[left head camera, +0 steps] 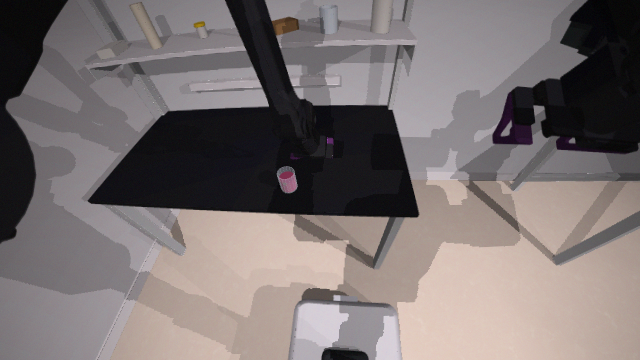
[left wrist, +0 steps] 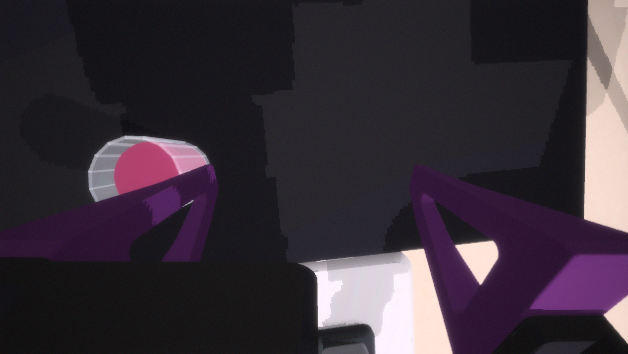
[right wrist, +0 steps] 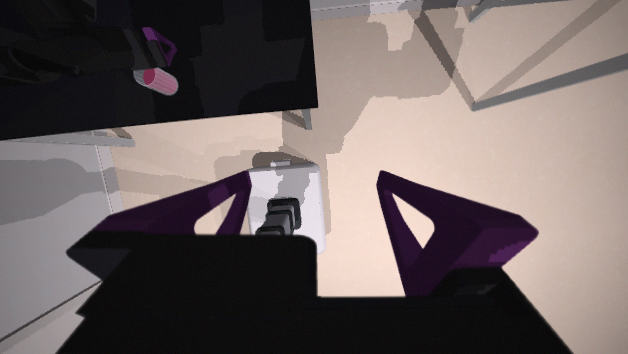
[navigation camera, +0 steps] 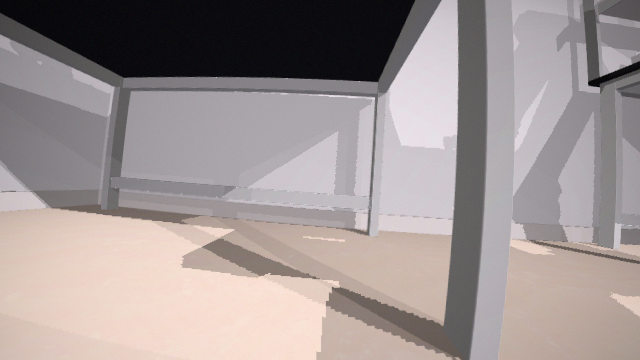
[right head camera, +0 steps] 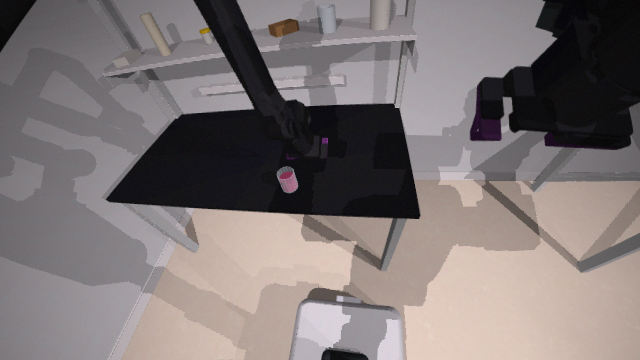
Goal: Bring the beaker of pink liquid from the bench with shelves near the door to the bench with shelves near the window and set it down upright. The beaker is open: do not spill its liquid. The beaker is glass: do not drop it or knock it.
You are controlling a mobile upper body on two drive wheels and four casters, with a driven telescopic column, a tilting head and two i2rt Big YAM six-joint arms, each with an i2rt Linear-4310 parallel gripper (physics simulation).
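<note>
The glass beaker of pink liquid (left head camera: 287,182) (right head camera: 288,182) (left wrist: 145,167) (right wrist: 164,83) stands upright on the black bench top (left head camera: 200,160) (right head camera: 210,165) (left wrist: 350,115) (right wrist: 240,90), near its front edge. My left gripper (left head camera: 313,150) (right head camera: 308,150) (left wrist: 313,175) is open and empty, over the bench just behind the beaker in the head views. In the left wrist view the beaker is outside the fingers, partly hidden by the left-hand one. My right gripper (left head camera: 546,142) (right head camera: 524,140) (right wrist: 314,177) is open and empty, off to the right of this bench. Door and window do not show.
The shelf (left head camera: 225,46) (right head camera: 240,51) above the bench holds a brown block (left head camera: 286,25) (right head camera: 284,27), a pale blue cylinder (left head camera: 329,20) (right head camera: 327,19) and other items. Another bench's frame (left head camera: 600,240) (right head camera: 610,252) stands at the right. A near bench leg (navigation camera: 482,175) rises in the navigation view.
</note>
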